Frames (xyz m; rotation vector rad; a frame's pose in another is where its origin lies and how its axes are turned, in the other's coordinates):
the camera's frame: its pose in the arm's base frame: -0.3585 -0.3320 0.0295 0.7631 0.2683 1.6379
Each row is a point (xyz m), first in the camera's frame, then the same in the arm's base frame.
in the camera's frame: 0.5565 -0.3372 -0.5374
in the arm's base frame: -0.4397 0.3982 -0.3856
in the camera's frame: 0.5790 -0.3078 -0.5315
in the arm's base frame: -0.4601 0.4114 -0.3571
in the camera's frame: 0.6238 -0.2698 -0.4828
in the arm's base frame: -0.4619 0.4335 -0.2841
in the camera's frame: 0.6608 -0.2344 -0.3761
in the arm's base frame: -0.4260 0.4349 -0.1713
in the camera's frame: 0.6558 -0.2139 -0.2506
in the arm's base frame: -0.3653 0.3956 -0.0666
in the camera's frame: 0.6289 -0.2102 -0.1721
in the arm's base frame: -0.3193 0.3506 -0.0141
